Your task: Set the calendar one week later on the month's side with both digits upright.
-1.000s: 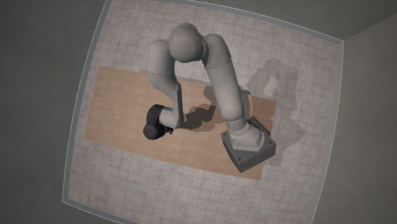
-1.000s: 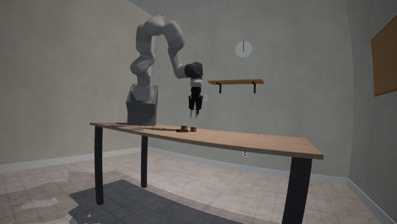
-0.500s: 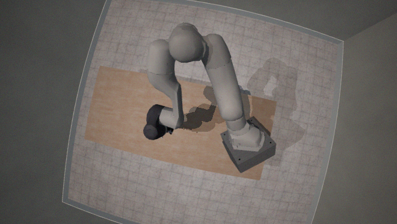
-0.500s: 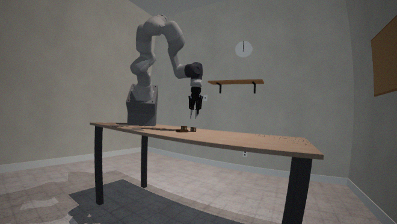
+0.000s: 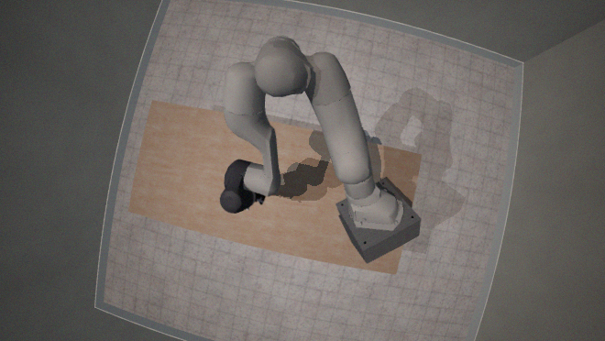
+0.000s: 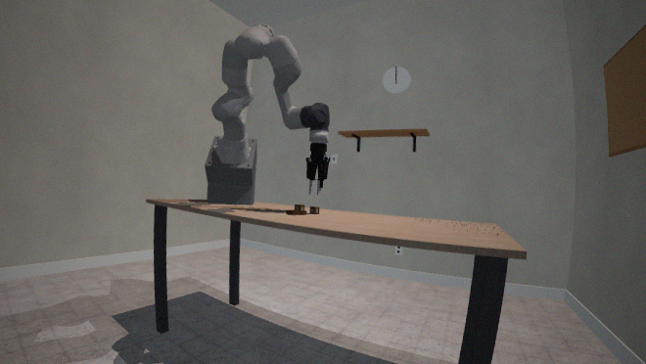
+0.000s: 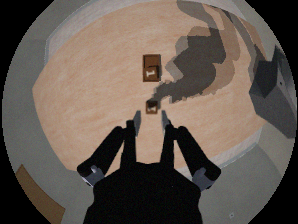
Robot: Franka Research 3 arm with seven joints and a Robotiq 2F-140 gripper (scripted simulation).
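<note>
Now: hand 10 cm above the calendar cube.
</note>
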